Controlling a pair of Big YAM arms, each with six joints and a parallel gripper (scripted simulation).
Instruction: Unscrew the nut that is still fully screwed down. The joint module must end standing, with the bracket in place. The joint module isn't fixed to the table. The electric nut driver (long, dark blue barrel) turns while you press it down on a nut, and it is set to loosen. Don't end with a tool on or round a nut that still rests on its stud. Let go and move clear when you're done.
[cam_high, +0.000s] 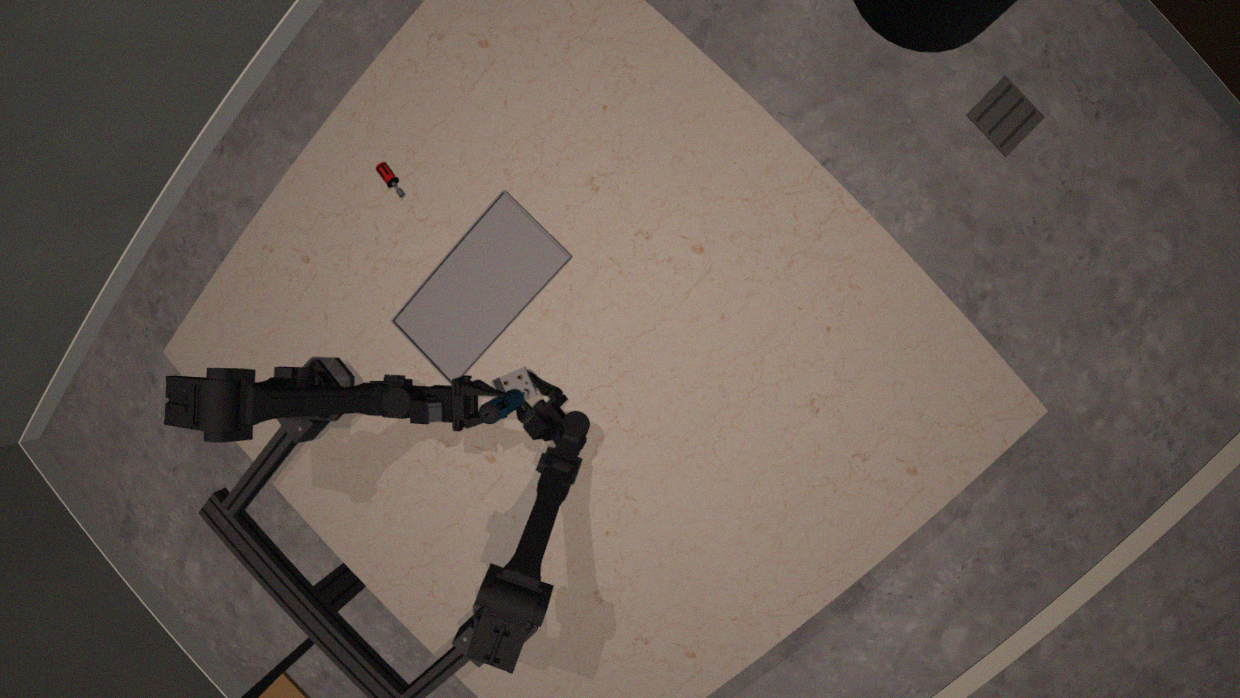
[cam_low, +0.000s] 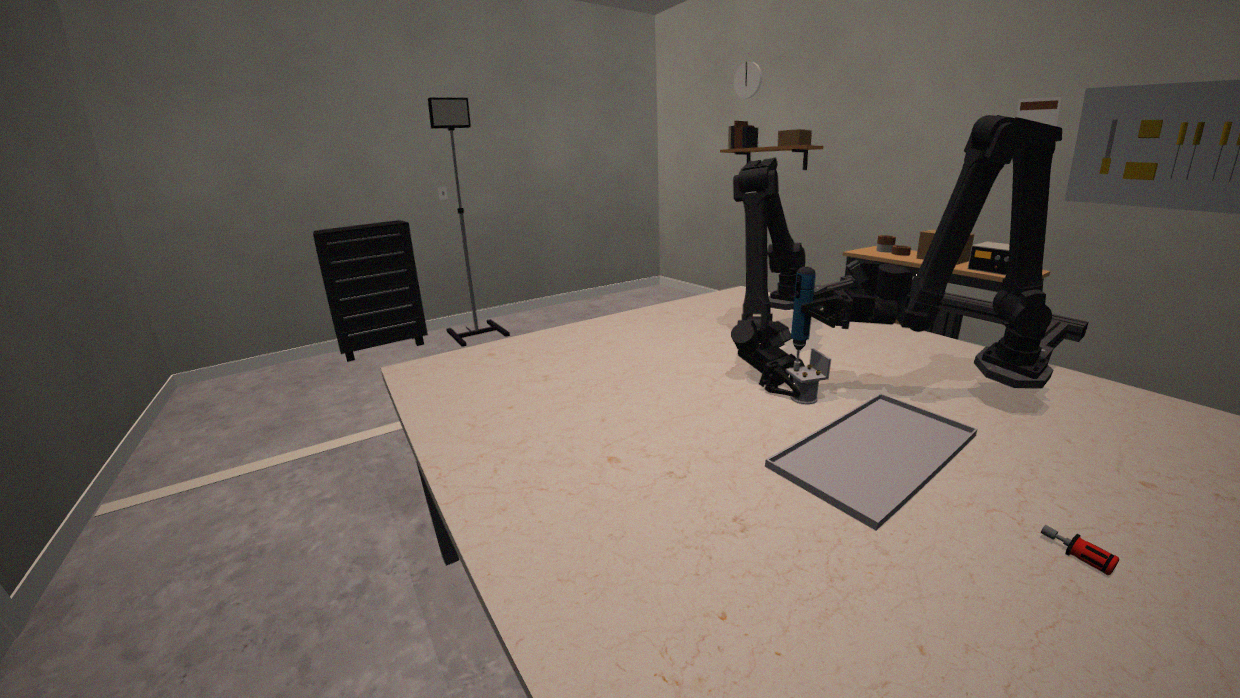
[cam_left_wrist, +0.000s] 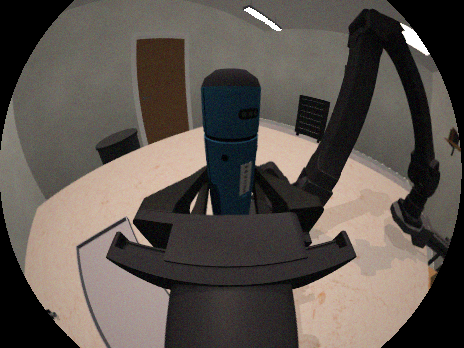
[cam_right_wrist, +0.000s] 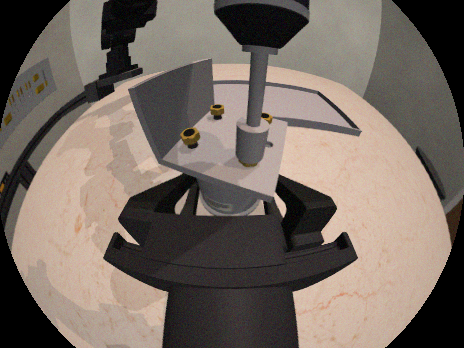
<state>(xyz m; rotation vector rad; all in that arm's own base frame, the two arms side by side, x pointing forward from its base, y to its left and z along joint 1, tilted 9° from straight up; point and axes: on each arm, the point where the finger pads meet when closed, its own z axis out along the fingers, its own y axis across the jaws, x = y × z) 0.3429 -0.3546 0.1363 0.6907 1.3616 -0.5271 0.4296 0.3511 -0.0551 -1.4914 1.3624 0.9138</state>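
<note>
The joint module is 1 cm above my right hand. From my right hand the other things lie so: flat grey tray 24 cm to the left, 5 cm ahead, 2 cm below; then red-handled screwdriver 58 cm to the left, 5 cm ahead, 1 cm below; then grey bracket 5 cm above.
</note>
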